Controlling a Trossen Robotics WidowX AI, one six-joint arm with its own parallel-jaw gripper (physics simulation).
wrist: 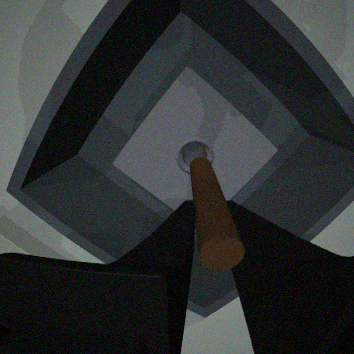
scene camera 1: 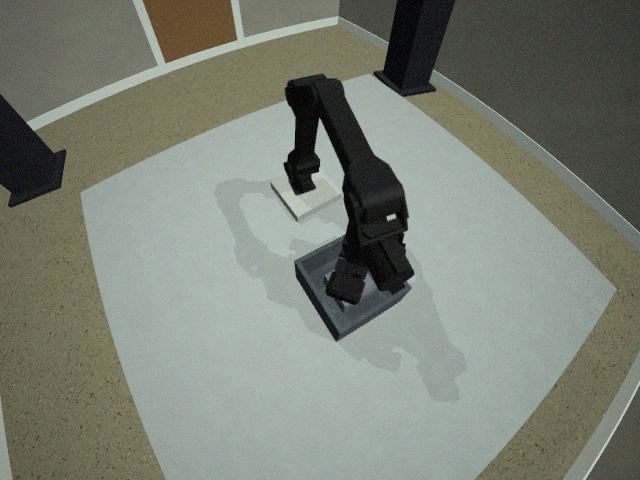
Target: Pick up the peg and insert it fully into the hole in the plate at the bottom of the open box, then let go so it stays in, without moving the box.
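Places are measured from the arm's base along level axes (x ahead, y left, z up), in millimetres.
Pixels of known places: gripper, fingertip midpoint: (wrist: 206, 209) (scene camera 1: 350, 270); arm's base, link origin: (scene camera 1: 302, 184).
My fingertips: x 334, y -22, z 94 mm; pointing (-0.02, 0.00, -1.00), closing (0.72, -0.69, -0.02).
For each thing: its top centre in the pictures, then the offset to it from my fingertips. Level surfaces: height alone.
- brown round peg, top centre: (wrist: 219, 253) dx +4, dy +4, dz +37 mm
- pale plate, top centre: (wrist: 194, 156) (scene camera 1: 350, 280) dx +3, dy +8, dz -62 mm
- open dark grey box, top centre: (wrist: 197, 175) (scene camera 1: 353, 274) dx +3, dy +8, dz -25 mm
- pale mat, surface height: dz -123 mm
The brown round peg (wrist: 212, 215) is held between the fingers of my gripper (wrist: 206, 209) (scene camera 1: 347, 286). In the wrist view its far end overlaps the lower right part of the round hole (wrist: 191, 151) in the pale plate (wrist: 150, 160). Whether the peg's end touches the plate or is above it, I cannot tell. The plate lies at the bottom of the open dark grey box (scene camera 1: 316, 304) (wrist: 90, 205). In the scene view the gripper reaches down over the box and hides the peg and the hole.
The box walls stand around the gripper on all sides. The arm's white base plate (scene camera 1: 305, 209) lies behind the box on the pale mat (scene camera 1: 232, 387). Dark pillars (scene camera 1: 413, 46) (scene camera 1: 23, 155) stand beyond the mat at the back right and left.
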